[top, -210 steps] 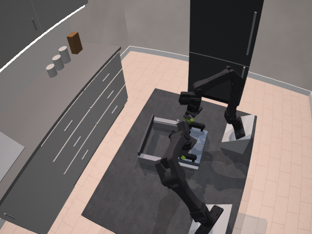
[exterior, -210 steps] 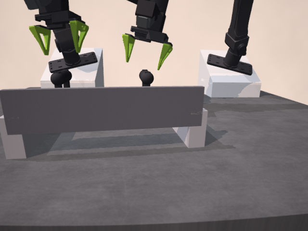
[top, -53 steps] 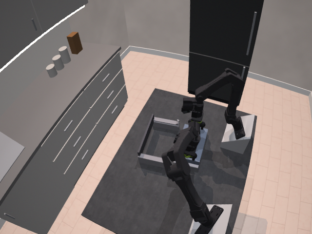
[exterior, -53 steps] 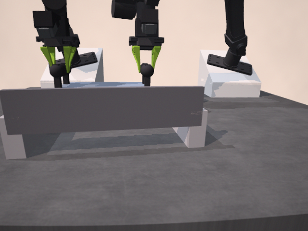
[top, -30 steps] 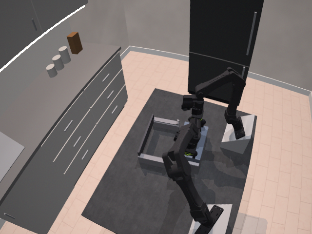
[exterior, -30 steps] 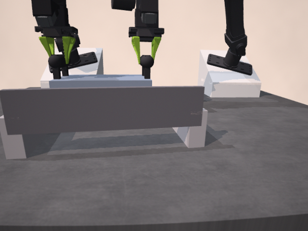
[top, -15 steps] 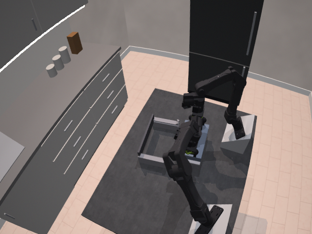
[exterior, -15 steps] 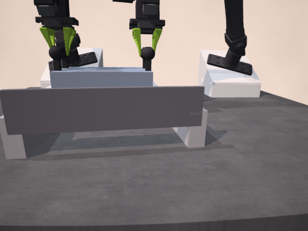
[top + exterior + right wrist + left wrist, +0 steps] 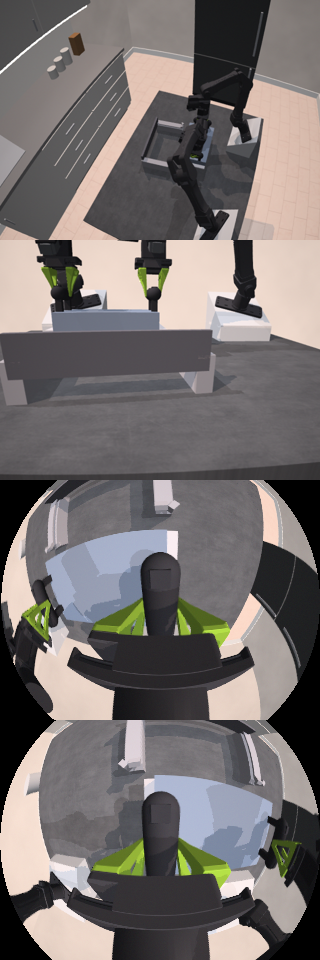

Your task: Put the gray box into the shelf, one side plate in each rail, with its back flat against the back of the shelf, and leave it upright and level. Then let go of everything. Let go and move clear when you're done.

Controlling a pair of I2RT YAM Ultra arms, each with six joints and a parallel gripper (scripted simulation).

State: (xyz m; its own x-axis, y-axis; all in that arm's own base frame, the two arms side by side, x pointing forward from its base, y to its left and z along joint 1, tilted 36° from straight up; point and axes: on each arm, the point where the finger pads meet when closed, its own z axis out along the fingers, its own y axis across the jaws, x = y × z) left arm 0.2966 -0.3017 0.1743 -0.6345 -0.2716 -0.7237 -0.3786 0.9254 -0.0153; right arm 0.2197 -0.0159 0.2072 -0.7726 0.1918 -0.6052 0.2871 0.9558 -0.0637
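My right hand is 120 mm to the right of the gray box, 50 mm above it and 10 mm past it. Also, from my right hand: shelf back plate (290 mm ahead, 180 mm to the left, 90 mm below).
My left gripper is now 10 mm short of the gray box, 120 mm to the left of it and 50 mm above it. The rest, counted from my left hand: shelf back plate (310 mm ahead, 60 mm to the right, 90 mm below).
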